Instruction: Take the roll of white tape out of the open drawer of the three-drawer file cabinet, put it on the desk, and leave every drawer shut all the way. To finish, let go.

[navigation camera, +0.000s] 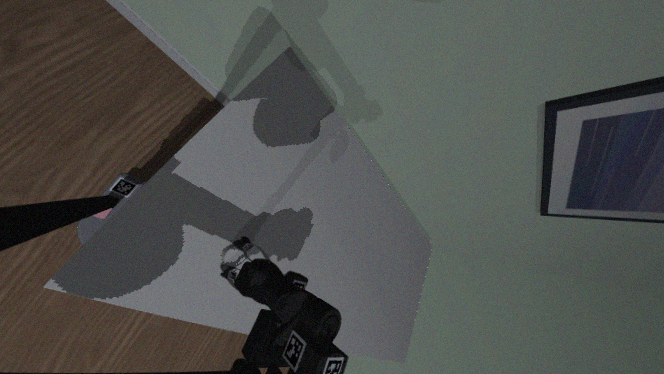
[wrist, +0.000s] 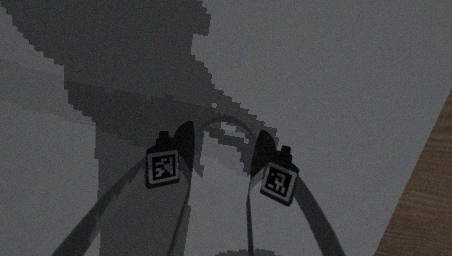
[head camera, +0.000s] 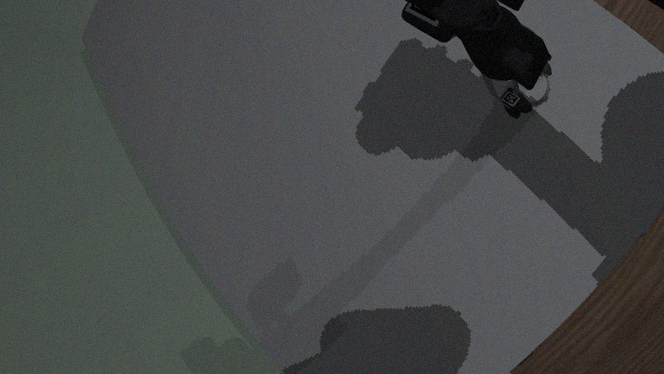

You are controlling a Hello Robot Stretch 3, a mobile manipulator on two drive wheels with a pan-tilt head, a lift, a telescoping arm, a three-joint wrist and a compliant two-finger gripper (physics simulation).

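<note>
My gripper (head camera: pixel 533 87) (navigation camera: pixel 236 257) (wrist: pixel 224 143) is shut on the roll of white tape (head camera: pixel 547 95) (navigation camera: pixel 224 255) (wrist: pixel 225 118), whose thin curved rim shows between the fingertips. The desk (head camera: pixel 250 150) (navigation camera: pixel 360 250) (wrist: pixel 350 75) lies beneath the gripper, with its white top under the roll. The gripper's shadow falls close beside the fingertips; whether the roll touches the desk top I cannot tell. The three-drawer file cabinet and its drawers do not show in these views.
A green wall (head camera: pixel 60 175) (navigation camera: pixel 475 280) stands along the desk's far edges. A framed picture (navigation camera: pixel 551 160) hangs on it. Wooden floor (head camera: pixel 615 300) (navigation camera: pixel 75 100) (wrist: pixel 425 200) shows beyond the desk's near edges. My black mast (navigation camera: pixel 50 217) reaches down beside the desk's edge.
</note>
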